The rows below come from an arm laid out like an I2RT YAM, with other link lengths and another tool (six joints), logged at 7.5 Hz.
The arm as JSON. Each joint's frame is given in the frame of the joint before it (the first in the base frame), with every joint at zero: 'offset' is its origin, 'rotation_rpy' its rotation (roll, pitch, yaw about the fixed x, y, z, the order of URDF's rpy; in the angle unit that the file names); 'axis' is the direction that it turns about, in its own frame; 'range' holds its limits. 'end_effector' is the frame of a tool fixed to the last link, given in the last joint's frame.
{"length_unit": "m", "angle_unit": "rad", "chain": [
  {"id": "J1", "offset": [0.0, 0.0, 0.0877], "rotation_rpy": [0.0, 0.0, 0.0], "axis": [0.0, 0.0, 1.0], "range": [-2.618, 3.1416]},
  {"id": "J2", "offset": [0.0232, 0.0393, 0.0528], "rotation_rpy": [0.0, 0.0, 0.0], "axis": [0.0, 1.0, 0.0], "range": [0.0, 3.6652]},
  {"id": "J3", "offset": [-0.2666, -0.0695, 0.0], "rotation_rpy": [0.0, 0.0, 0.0], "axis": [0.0, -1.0, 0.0], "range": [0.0, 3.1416]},
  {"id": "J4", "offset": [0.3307, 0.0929, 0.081], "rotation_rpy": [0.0, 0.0, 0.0], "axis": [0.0, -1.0, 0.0], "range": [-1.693, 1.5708]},
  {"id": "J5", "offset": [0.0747, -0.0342, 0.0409], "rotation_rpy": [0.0, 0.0, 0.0], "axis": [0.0, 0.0, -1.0], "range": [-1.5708, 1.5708]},
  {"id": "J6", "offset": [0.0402, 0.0, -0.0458], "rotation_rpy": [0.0, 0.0, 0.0], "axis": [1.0, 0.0, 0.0], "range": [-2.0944, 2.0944]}
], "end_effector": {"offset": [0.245, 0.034, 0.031], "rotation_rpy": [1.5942, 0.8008, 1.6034]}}
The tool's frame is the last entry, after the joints.
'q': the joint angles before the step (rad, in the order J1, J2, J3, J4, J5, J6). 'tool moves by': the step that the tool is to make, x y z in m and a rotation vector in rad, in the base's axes. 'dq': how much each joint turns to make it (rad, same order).
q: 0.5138, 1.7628, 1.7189, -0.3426, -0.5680, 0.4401
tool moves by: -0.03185, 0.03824, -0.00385, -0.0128, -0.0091, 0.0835
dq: 0.0645, 0.0358, 0.0400, -0.0172, -0.0116, -0.0259
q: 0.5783, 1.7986, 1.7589, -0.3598, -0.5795, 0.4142
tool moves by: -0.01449, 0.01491, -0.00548, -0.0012, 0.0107, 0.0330
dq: 0.0263, 0.0112, 0.0024, 0.0005, -0.0082, 0.0023
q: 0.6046, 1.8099, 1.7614, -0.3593, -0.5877, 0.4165
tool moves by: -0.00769, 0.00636, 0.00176, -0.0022, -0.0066, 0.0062
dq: 0.0175, -0.0044, -0.0007, -0.0001, 0.0126, -0.0008
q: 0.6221, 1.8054, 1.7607, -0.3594, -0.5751, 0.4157
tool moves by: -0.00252, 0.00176, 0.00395, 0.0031, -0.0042, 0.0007
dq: 0.0056, -0.0030, 0.0033, 0.0001, 0.0045, 0.0024
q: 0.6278, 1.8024, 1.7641, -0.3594, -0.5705, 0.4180
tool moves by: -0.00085, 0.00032, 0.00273, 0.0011, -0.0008, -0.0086
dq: 0.0056, -0.0064, -0.0015, 0.0001, 0.0130, 0.0069
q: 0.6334, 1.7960, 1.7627, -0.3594, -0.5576, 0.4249
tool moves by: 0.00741, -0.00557, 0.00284, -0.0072, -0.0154, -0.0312
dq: -0.0017, -0.0099, -0.0028, -0.0004, 0.0329, -0.0030
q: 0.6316, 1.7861, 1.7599, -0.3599, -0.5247, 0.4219
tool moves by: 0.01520, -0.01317, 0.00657, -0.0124, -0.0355, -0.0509
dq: -0.0122, -0.0157, -0.0025, 0.0006, 0.0474, -0.0163
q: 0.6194, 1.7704, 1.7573, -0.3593, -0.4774, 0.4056
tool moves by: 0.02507, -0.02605, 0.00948, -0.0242, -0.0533, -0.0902
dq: -0.0229, -0.0306, -0.0119, 0.0004, 0.0808, -0.0255
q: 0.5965, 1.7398, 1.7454, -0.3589, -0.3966, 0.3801
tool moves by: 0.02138, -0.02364, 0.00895, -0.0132, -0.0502, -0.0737
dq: -0.0230, -0.0258, -0.0204, 0.0216, 0.0607, -0.0210
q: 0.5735, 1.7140, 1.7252, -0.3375, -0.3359, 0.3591
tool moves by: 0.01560, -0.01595, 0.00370, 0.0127, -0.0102, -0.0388
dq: -0.0258, -0.0082, -0.0159, 0.0262, 0.0107, 0.0097
